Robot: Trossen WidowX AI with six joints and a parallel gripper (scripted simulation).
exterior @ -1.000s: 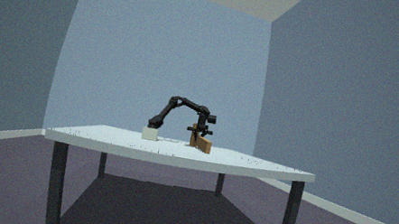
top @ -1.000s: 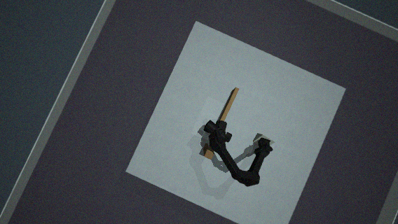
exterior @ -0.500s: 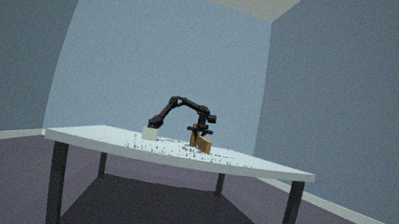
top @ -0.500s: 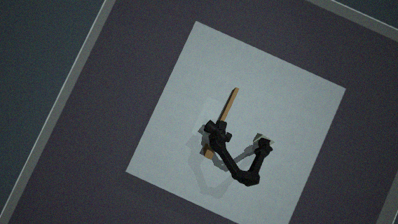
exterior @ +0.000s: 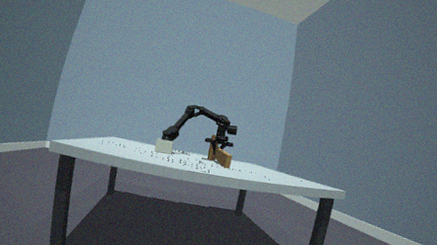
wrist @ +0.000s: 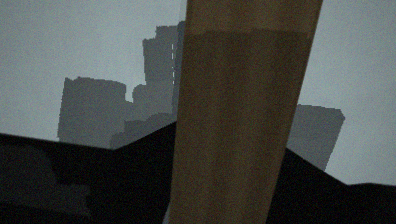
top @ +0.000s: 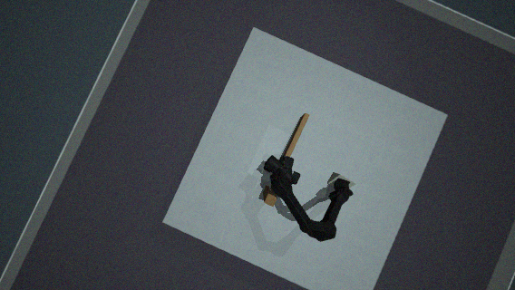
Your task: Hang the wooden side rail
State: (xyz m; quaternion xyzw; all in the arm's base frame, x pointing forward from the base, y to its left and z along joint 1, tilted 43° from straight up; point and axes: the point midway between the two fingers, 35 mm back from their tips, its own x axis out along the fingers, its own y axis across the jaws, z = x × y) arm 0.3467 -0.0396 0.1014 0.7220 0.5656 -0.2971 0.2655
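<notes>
Now: gripper tip 20 mm short of the headboard post, 140 mm to the right of it and 40 mm below it.
</notes>
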